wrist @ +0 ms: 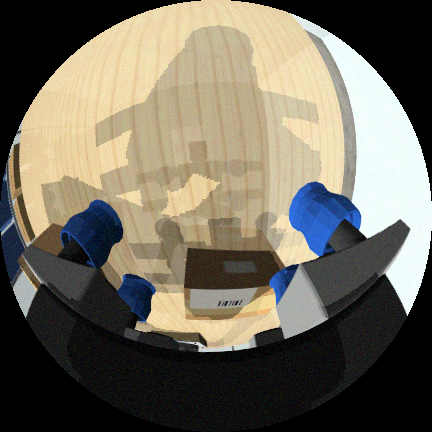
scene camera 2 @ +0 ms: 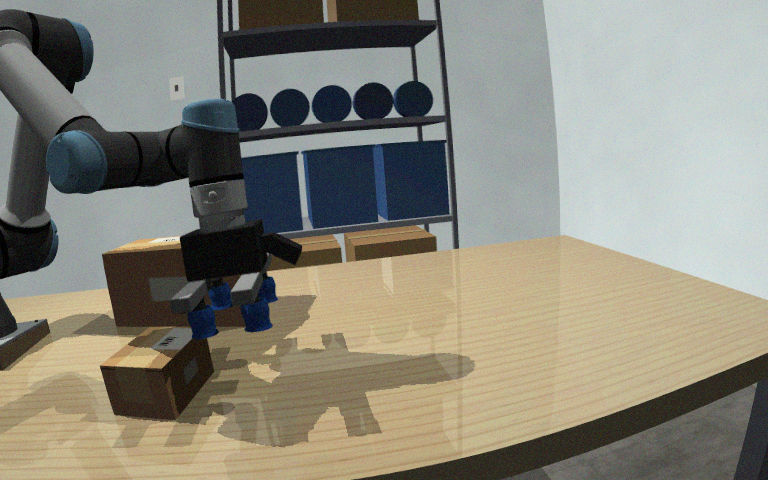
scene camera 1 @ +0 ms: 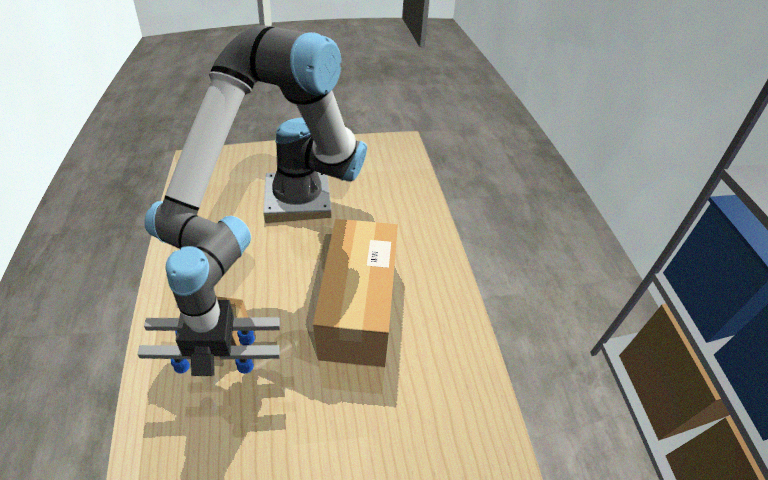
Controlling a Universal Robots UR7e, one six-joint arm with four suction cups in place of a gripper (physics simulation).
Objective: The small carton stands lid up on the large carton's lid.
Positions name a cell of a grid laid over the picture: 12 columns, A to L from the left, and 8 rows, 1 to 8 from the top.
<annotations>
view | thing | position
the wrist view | suction head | I4
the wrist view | small carton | G6
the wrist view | large carton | B5
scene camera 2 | suction head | D6
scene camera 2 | small carton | C7
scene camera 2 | large carton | C5
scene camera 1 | large carton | F6
</annotations>
